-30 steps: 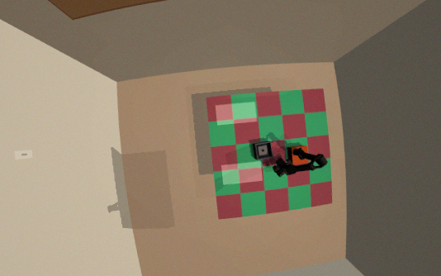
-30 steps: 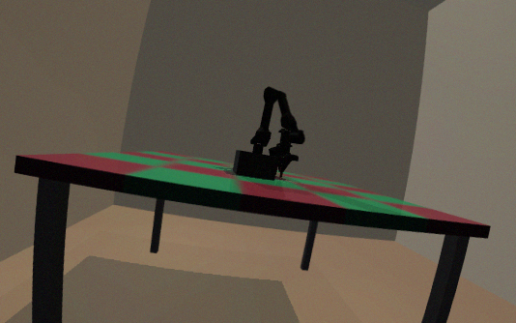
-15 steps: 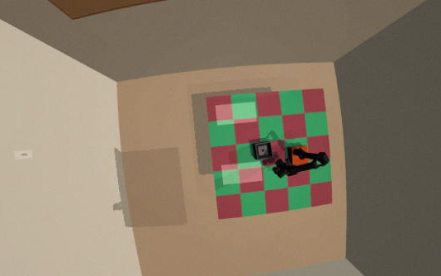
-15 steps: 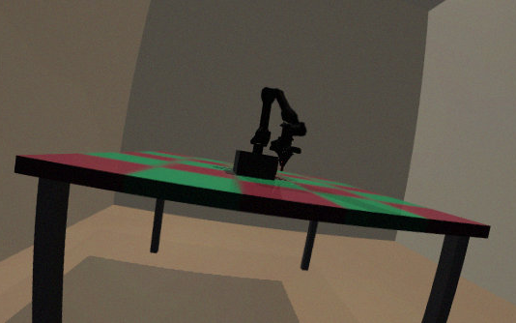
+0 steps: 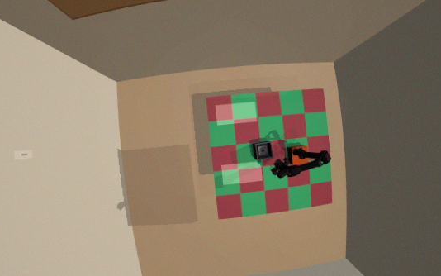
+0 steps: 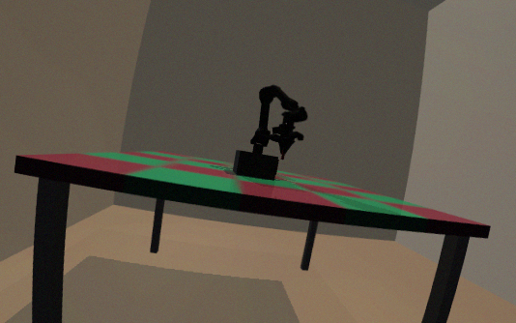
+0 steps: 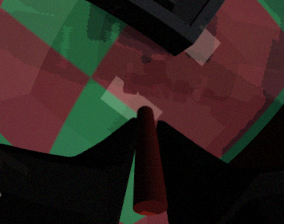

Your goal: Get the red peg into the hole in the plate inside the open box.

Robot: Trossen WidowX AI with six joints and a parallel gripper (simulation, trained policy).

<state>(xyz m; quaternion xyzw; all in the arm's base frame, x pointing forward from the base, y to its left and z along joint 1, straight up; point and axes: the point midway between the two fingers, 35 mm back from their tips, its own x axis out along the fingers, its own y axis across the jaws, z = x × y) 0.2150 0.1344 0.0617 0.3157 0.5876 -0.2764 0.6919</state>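
Now: gripper tip 12 cm short of the box, 12 cm to the left of it and 9 cm above it. Round my gripper tip: red peg (1 cm behind, 1 cm above).
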